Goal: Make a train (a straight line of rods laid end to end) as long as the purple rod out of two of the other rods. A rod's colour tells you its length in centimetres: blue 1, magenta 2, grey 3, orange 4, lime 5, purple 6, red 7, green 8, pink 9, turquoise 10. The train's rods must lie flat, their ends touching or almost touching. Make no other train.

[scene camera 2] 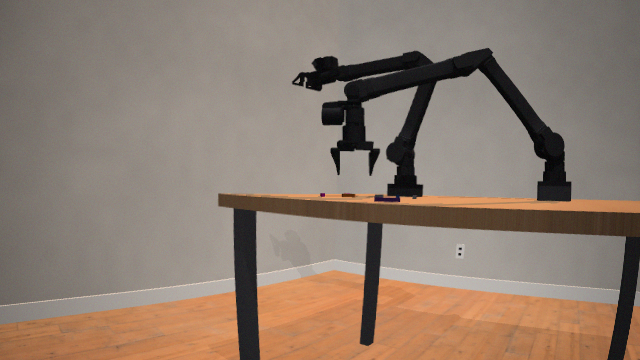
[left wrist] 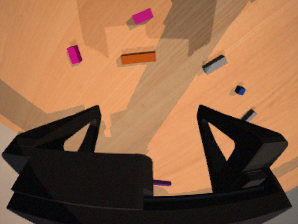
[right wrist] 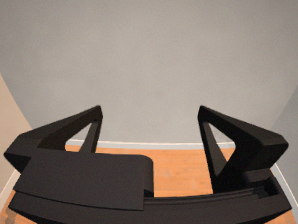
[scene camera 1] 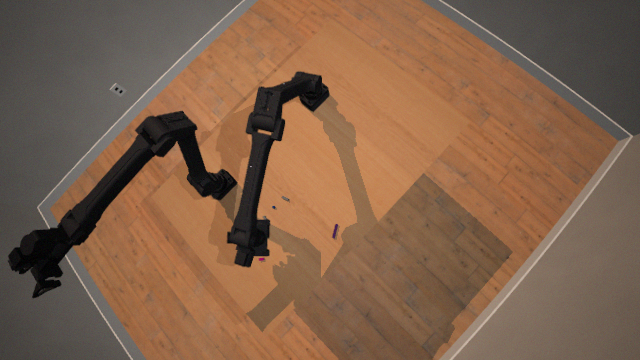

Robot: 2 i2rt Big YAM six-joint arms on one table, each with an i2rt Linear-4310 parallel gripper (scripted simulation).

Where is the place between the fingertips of my right gripper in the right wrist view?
150,110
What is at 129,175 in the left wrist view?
My left gripper.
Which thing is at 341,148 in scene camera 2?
My left gripper.
